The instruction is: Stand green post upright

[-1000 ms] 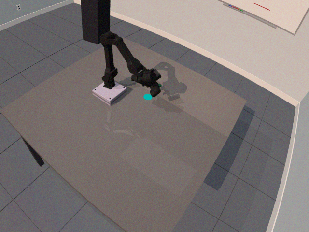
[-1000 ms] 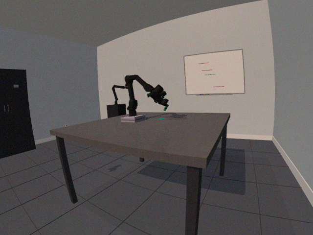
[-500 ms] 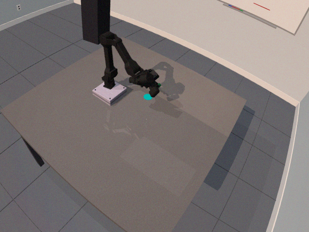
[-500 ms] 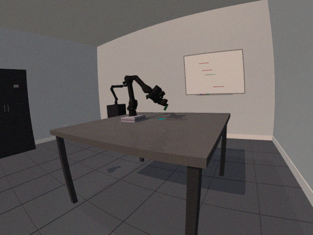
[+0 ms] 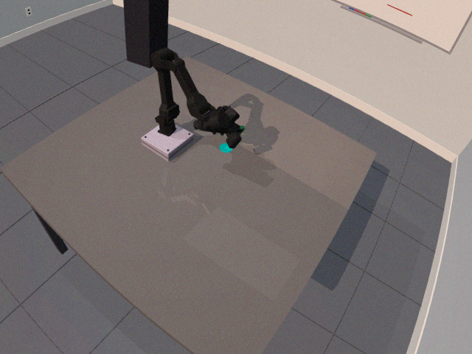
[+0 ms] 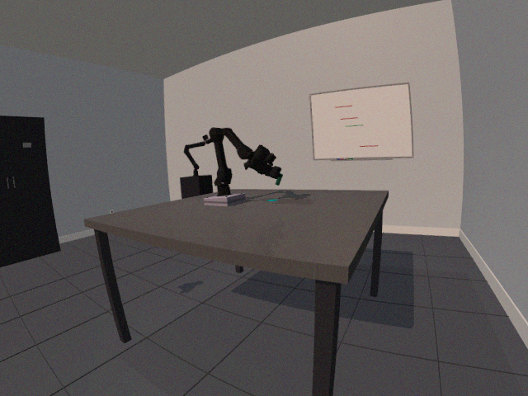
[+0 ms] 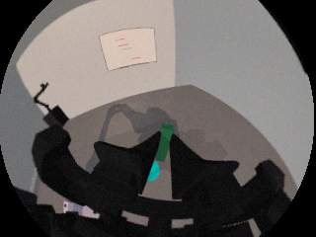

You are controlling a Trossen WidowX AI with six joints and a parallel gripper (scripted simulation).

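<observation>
The cyan circle lies 5 cm behind my gripper tip, 1 cm to the right of it and 14 cm below it. Round my gripper tip: green post (1 cm behind, 2 cm below).
</observation>
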